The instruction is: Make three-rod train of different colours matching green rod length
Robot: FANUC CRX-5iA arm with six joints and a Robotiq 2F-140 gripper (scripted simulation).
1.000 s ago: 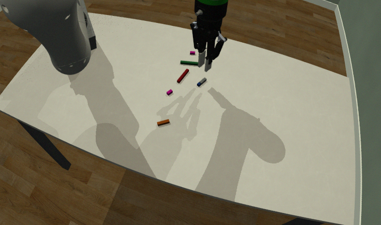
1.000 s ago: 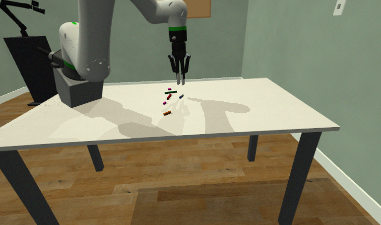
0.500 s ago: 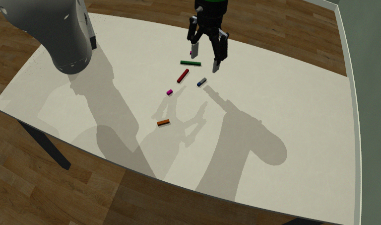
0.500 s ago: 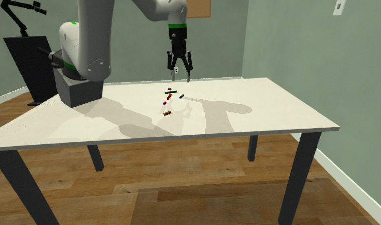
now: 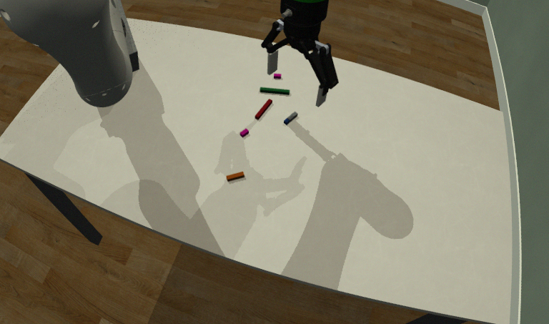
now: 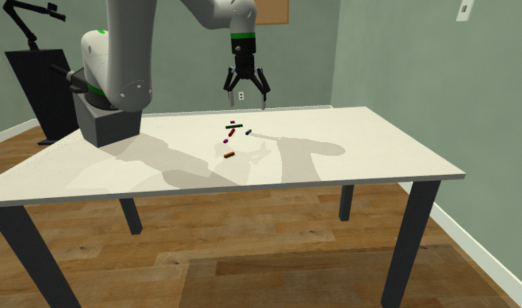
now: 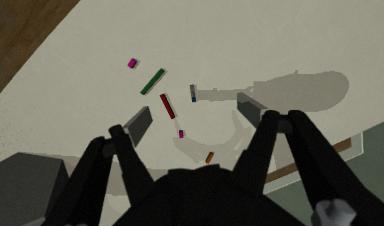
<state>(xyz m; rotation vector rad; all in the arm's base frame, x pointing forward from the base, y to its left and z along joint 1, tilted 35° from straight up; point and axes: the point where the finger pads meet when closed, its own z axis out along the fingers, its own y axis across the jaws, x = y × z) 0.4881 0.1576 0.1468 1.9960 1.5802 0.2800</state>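
Right now the orange rod is 220 mm to the right of my hand, 120 mm below it and 50 mm behind it. Round my hand: grey rod: 120 mm below; then red rod: 120 mm below, 80 mm behind, 10 mm to the right; then small blue rod: 120 mm below, 20 mm to the right, 10 mm behind.
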